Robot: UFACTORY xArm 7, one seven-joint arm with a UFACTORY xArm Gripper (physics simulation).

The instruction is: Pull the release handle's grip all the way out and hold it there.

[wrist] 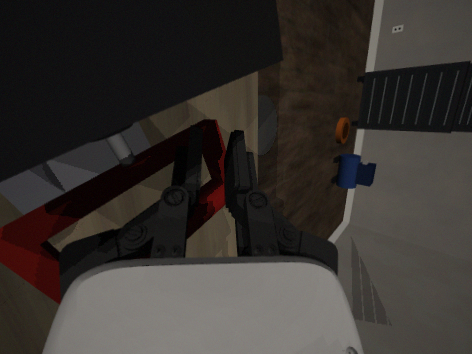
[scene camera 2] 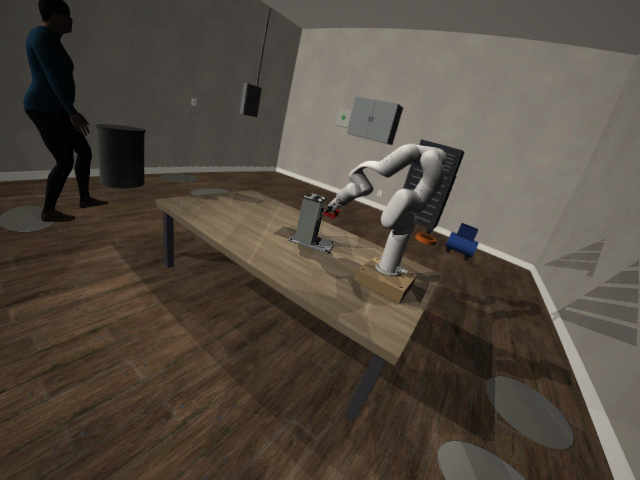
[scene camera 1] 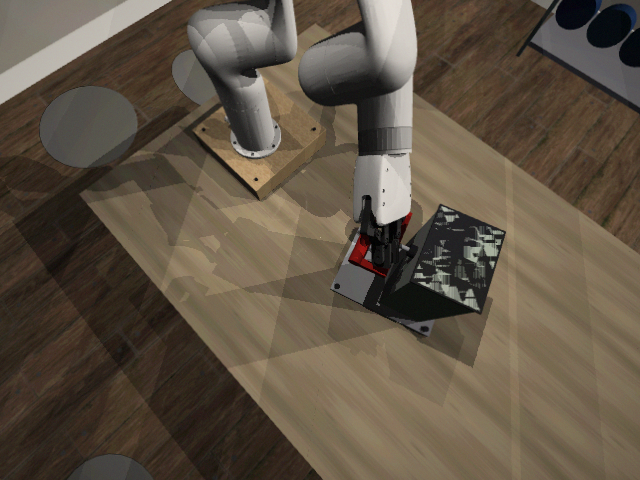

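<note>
The release handle's red loop grip (scene camera 1: pixel 357 252) (scene camera 2: pixel 331 213) (wrist: pixel 25 242) stands out from one side of the tall dark box (scene camera 1: pixel 460 258) (scene camera 2: pixel 309 219) (wrist: pixel 125 55). A short grey rod (wrist: pixel 120 147) shows between the box and the grip. My gripper (scene camera 1: pixel 385 258) (scene camera 2: pixel 329 210) (wrist: pixel 214 143) is slightly open at the grip. In the wrist view its left finger overlaps the loop's opening, its right finger is just outside the loop's right end, and red shows between them. Contact with the grip cannot be told.
The box stands on a grey base plate (scene camera 1: pixel 356 284) (scene camera 2: pixel 323 246) on the wooden table (scene camera 1: pixel 248 310) (scene camera 2: pixel 279 268). The arm's wooden base block (scene camera 1: pixel 289 149) (scene camera 2: pixel 382 284) is on the same table. A person (scene camera 2: pixel 51 82) stands beyond the table, near a dark bin (scene camera 2: pixel 121 157).
</note>
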